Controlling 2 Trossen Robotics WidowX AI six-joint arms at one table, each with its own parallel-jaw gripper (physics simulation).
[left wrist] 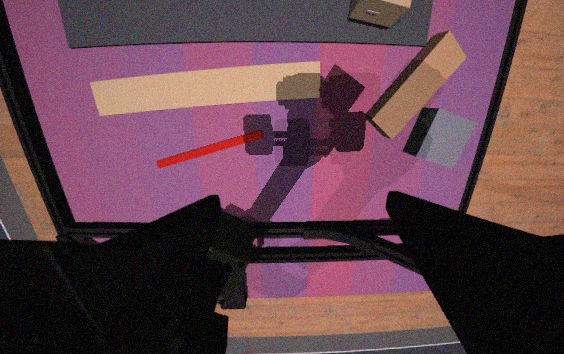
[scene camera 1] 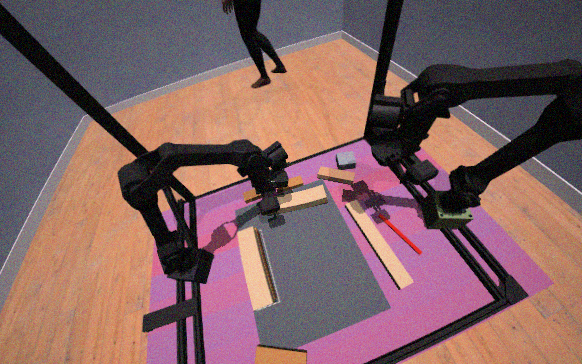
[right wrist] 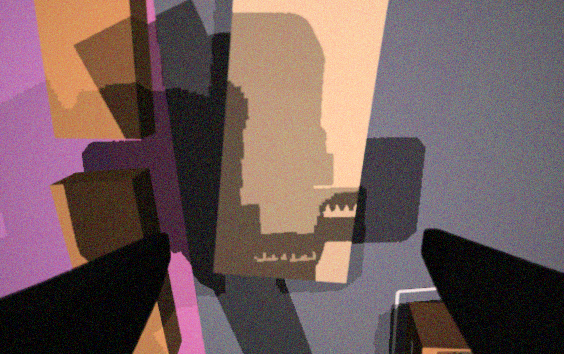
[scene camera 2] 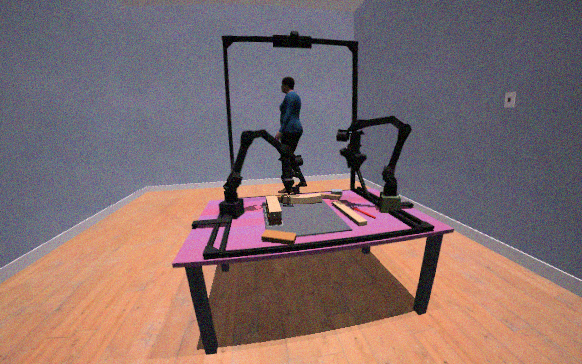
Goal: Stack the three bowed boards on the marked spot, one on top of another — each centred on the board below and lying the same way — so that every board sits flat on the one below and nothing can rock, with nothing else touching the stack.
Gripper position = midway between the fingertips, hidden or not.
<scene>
My left gripper (scene camera 1: 390, 170) is open, holding nothing. My right gripper (scene camera 1: 271, 200) is open, with nothing in its grasp. The table carries a long pale plank (scene camera 1: 401, 278), a red stick (left wrist: 253, 136) and a grey block (left wrist: 438, 136).
The long pale plank also shows in the left wrist view (left wrist: 273, 82). My left gripper also shows in the left wrist view (left wrist: 303, 201). My right gripper is seen too in the right wrist view (right wrist: 296, 243). The right wrist view does not show the red stick: it is out of frame. The right wrist view misses the grey block: it is out of frame.
</scene>
